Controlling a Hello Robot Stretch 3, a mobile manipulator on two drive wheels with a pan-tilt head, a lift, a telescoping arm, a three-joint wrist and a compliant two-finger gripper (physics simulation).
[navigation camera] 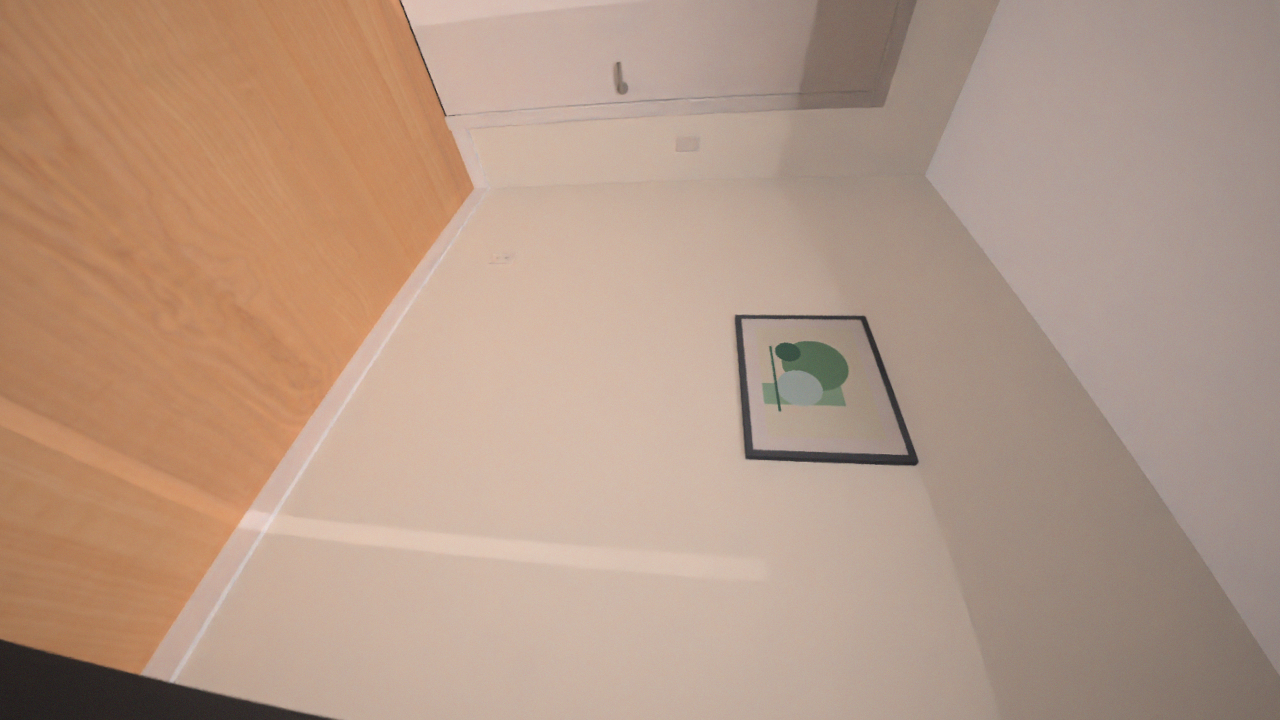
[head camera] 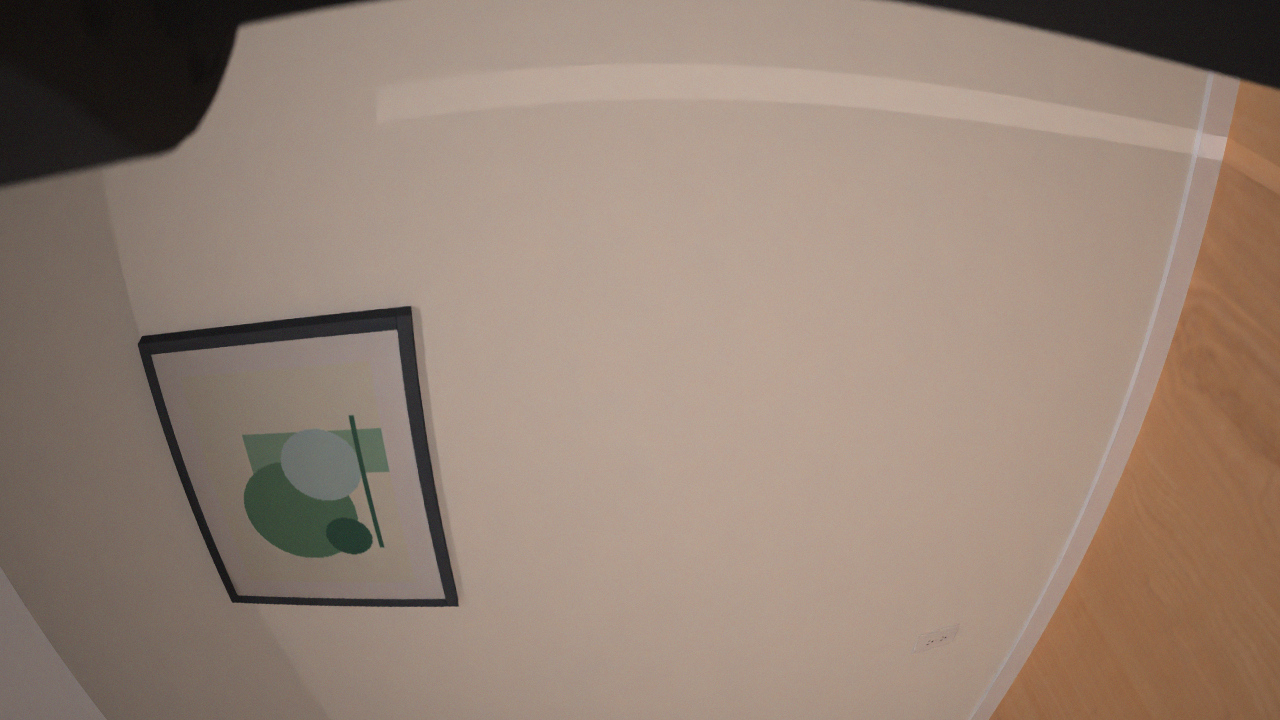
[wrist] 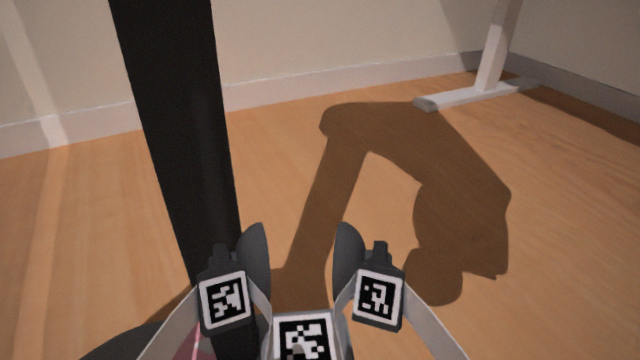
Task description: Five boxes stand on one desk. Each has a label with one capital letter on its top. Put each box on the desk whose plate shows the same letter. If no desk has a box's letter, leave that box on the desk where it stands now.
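Note:
My gripper [wrist: 300,250] shows at the bottom middle of the wrist view. Its two dark fingertips stand apart, with floor and the robot's shadow visible between them. It is open and empty. A white desk leg [wrist: 493,55] with a flat foot stands near the wall at the upper right of the wrist view. The desk's top does not show. The boxes, their labels and the lettered plates do not show in these views.
The black mast [wrist: 185,125] rises left of the fingers. A framed green picture [head camera: 299,492] [navigation camera: 810,371] hangs on the beige wall [head camera: 716,358] [navigation camera: 581,385]. A pale door [navigation camera: 716,53] with a handle shows at the navigation view's top. Wood floor [head camera: 1190,537] [navigation camera: 179,223] [wrist: 100,225] meets the skirting.

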